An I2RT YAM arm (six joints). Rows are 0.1 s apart.
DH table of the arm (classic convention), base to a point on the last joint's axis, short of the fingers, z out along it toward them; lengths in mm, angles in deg. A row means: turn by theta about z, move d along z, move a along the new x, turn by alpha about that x. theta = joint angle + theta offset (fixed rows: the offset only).
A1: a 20; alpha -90; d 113.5; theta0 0
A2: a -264; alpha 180; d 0; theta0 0
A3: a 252.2; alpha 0; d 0; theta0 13.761
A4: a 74; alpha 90; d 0; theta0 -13.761
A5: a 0; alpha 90; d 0; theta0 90
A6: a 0; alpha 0; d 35.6; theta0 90
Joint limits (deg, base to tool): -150..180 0..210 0..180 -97..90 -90..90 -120..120
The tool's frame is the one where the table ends.
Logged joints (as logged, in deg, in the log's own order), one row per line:
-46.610 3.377 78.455 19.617 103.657 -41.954
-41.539 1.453 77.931 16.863 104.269 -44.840
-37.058 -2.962 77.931 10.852 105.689 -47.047
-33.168 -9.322 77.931 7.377 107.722 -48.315
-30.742 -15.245 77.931 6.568 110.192 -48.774
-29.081 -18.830 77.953 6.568 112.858 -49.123
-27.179 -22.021 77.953 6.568 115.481 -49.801
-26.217 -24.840 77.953 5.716 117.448 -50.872
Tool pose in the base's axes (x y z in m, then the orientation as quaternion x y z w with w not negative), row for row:
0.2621 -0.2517 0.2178 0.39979 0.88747 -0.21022 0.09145
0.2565 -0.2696 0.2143 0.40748 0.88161 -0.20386 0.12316
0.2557 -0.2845 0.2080 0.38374 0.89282 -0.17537 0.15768
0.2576 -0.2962 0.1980 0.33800 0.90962 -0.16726 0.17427
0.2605 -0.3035 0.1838 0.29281 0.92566 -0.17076 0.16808
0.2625 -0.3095 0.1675 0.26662 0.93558 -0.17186 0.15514
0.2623 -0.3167 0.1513 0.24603 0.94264 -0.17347 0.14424
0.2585 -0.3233 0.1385 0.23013 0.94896 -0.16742 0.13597
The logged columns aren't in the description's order. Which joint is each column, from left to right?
Columns, left to right: A4, A6, A3, A5, A2, A1.
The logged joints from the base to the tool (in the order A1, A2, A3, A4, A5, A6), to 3 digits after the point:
-41.954 103.657 78.455 -46.610 19.617 3.377
-44.840 104.269 77.931 -41.539 16.863 1.453
-47.047 105.689 77.931 -37.058 10.852 -2.962
-48.315 107.722 77.931 -33.168 7.377 -9.322
-48.774 110.192 77.931 -30.742 6.568 -15.245
-49.123 112.858 77.953 -29.081 6.568 -18.830
-49.801 115.481 77.953 -27.179 6.568 -22.021
-50.872 117.448 77.953 -26.217 5.716 -24.840

